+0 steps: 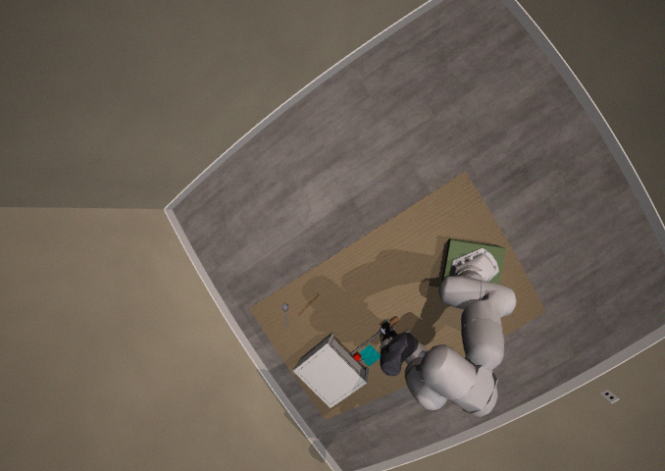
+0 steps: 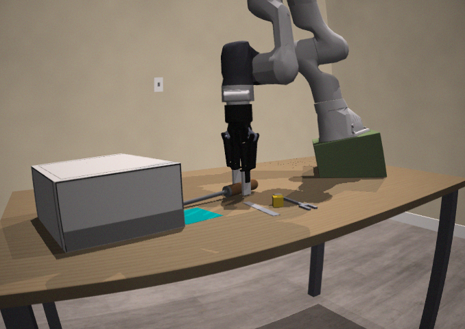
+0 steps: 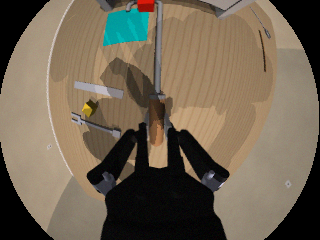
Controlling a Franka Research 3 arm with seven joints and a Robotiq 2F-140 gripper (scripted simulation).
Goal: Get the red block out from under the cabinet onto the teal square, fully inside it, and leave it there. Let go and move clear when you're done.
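The forked tool lies 170 mm to the left of my hand, 40 mm behind it and 30 mm below it. Round my hand: hooked tool: 120 mm ahead, 50 mm to the left, 20 mm below; yellow cube: 160 mm to the left, 20 mm below, 10 mm ahead; flat metal strip: 150 mm to the left, 50 mm ahead, 40 mm below.
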